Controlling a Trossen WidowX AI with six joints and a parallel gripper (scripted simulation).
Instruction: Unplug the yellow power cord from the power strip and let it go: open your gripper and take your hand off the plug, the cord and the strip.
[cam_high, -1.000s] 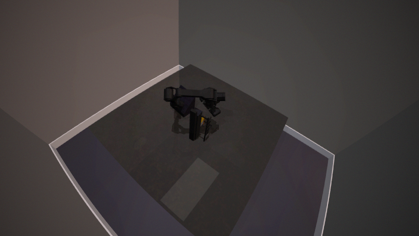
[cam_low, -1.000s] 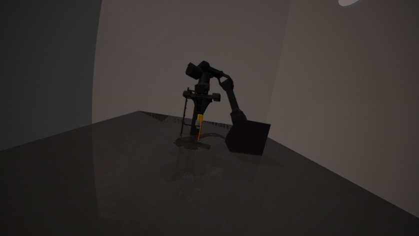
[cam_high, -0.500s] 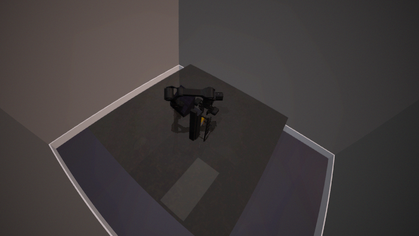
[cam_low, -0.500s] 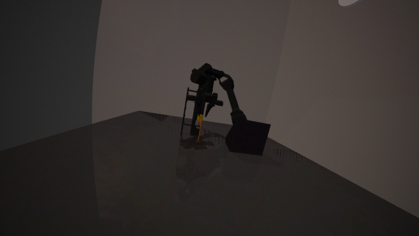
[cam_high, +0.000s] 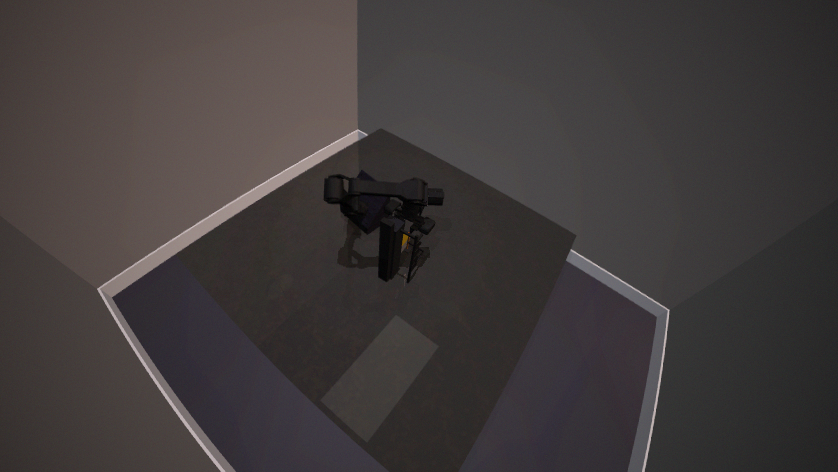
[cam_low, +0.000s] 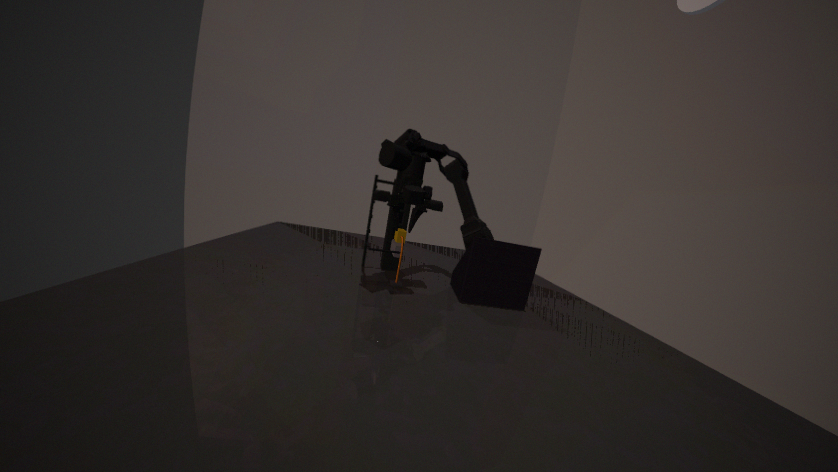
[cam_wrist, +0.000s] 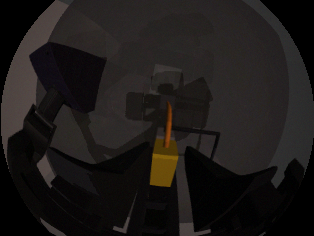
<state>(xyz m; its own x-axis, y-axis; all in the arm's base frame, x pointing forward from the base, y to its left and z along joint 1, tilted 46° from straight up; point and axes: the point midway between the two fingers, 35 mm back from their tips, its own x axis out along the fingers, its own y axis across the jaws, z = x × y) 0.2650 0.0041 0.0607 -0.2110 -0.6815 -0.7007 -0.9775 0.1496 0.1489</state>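
Right now my gripper tip is 9 cm short of the thin ladder-like rack and 11 cm to the left of it.
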